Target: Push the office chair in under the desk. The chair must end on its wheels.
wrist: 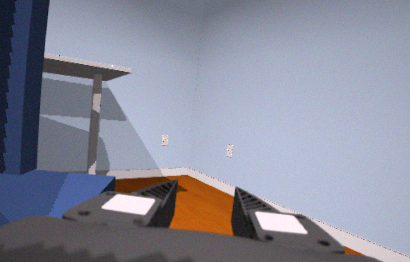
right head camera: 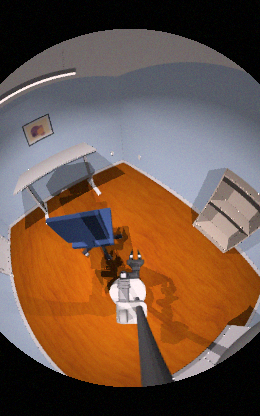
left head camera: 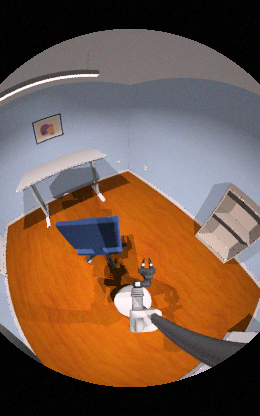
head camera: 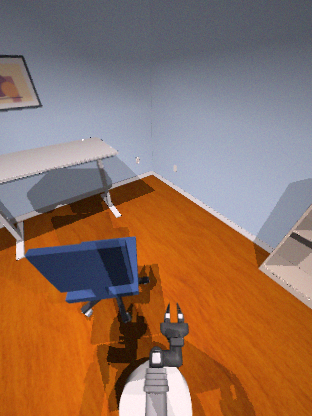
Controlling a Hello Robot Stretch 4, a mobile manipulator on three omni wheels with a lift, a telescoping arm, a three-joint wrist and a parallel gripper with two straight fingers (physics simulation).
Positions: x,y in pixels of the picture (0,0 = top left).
Labels:
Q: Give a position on a blue chair seat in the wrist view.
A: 37,192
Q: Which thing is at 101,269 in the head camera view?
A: A blue chair seat.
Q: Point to a blue chair seat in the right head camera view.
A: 92,228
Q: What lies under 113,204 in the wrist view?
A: My gripper.

